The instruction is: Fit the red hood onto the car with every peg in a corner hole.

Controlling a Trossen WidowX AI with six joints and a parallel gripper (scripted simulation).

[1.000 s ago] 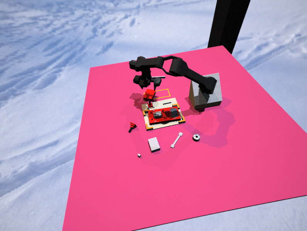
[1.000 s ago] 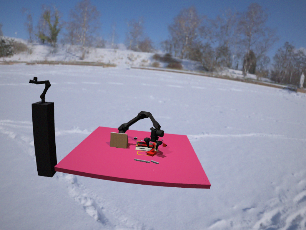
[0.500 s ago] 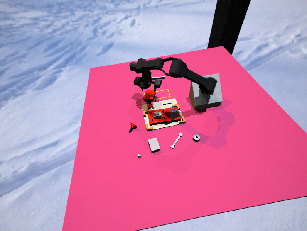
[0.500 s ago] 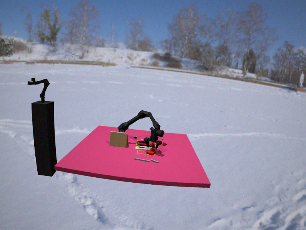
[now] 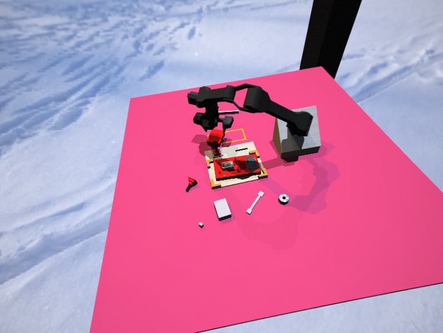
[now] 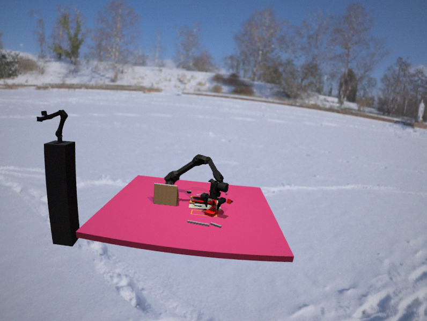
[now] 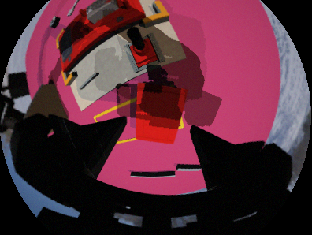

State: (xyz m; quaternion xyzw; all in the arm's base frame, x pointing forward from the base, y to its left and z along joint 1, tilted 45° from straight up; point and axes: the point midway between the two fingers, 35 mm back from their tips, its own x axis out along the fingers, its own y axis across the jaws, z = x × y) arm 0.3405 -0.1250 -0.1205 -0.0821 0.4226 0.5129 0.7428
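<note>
My gripper tip is 3 cm above the red hood. Also, from my gripper tip: wheel: 44 cm to the left, 16 cm behind, 3 cm below; grey engine block: 22 cm to the left, 2 cm below; beige jig: 20 cm to the left, 3 cm below, 3 cm behind.
</note>
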